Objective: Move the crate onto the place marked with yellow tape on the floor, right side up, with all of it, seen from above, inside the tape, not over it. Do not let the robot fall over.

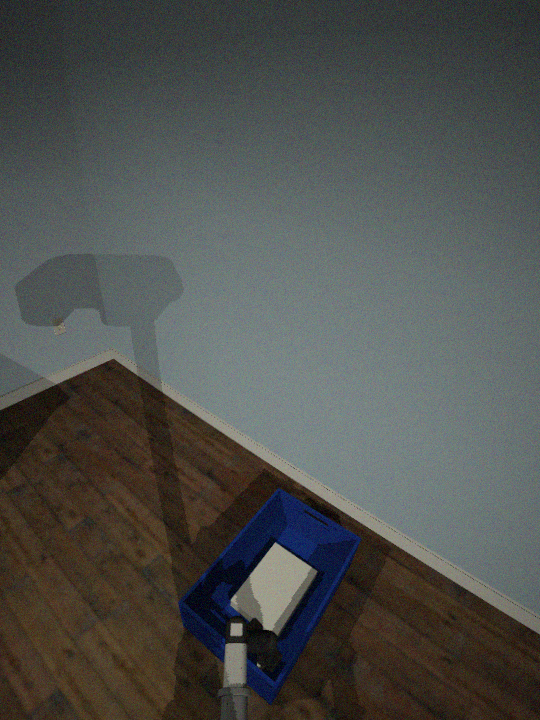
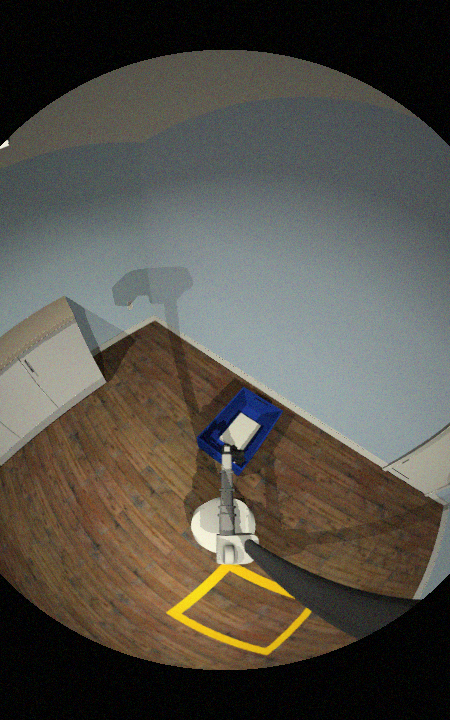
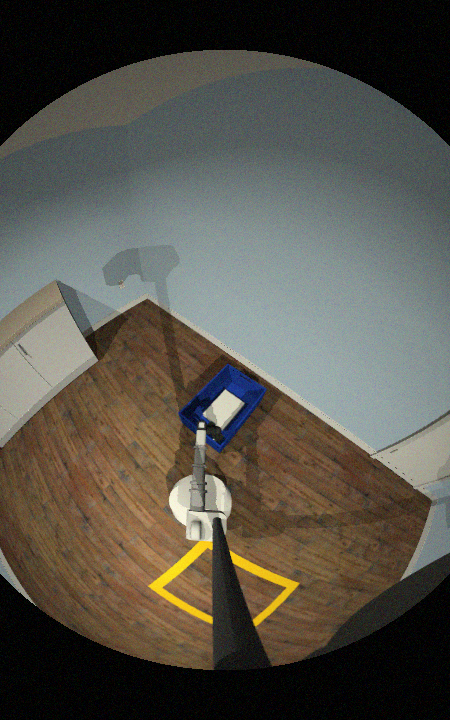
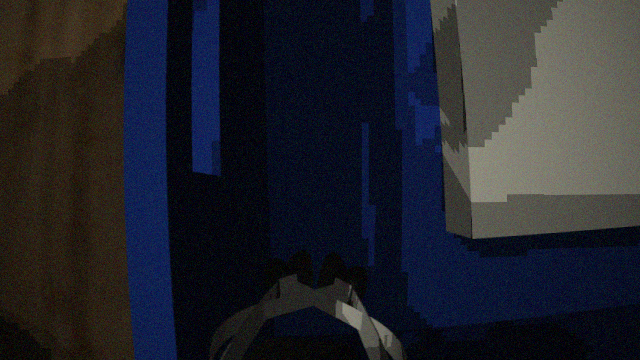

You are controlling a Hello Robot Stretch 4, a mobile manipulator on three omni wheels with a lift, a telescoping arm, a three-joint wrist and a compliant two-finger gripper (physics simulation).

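Frame: origin at the robot's base, x ahead, y right, z down, level; centimetres.
Seen in the pictures: gripper, fingertip midpoint: (image 1: 262, 670) (image 3: 215, 440) (image 4: 316, 272).
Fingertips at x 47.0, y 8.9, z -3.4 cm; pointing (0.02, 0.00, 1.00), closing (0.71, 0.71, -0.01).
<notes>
Pixels of each thing's top centre, then the offset from my fingertips to it. "pt": a spot on its surface instead.
- blue crate, top centre: (image 1: 277, 568) (image 3: 224, 400) (image 2: 242, 423) dx +27.5, dy +5.3, dz -15.9 cm
- pale box, top centre: (image 4: 637, 91) (image 1: 275, 585) (image 3: 223, 407) (image 2: 240, 430) dx +28.1, dy +5.8, dz -1.0 cm
- yellow tape outline, surface spot: (image 2: 200, 589) (image 3: 179, 564) pt dx -104.0, dy -23.5, dz +6.1 cm
- unit, surface spot: (image 3: 413, 459) (image 2: 424, 467) pt dx -45.6, dy +173.6, dz -28.7 cm
The blue crate (image 1: 302, 532) (image 2: 256, 406) (image 3: 241, 383) (image 4: 146, 150) stands upright on the floor near the long wall, with a pale box (image 1: 279, 581) (image 2: 241, 431) (image 3: 223, 409) (image 4: 560, 150) inside. My gripper (image 1: 268, 660) (image 2: 237, 457) (image 3: 214, 433) (image 4: 316, 272) reaches into the crate's near end, beside the end wall. Its fingertips are almost together with nothing seen between them; whether it touches the crate cannot be told. The yellow tape outline (image 2: 200, 589) (image 3: 180, 566) lies on the floor behind my base, on the side away from the crate, partly hidden by the dark mast.
My white round base (image 2: 204, 523) (image 3: 183, 499) stands between crate and tape. The skirting (image 1: 232, 433) (image 2: 228, 363) runs close behind the crate's far end. White cabinets (image 2: 63, 366) (image 3: 53, 347) stand at the left, and another unit (image 2: 424, 467) (image 3: 413, 459) stands at the right.
</notes>
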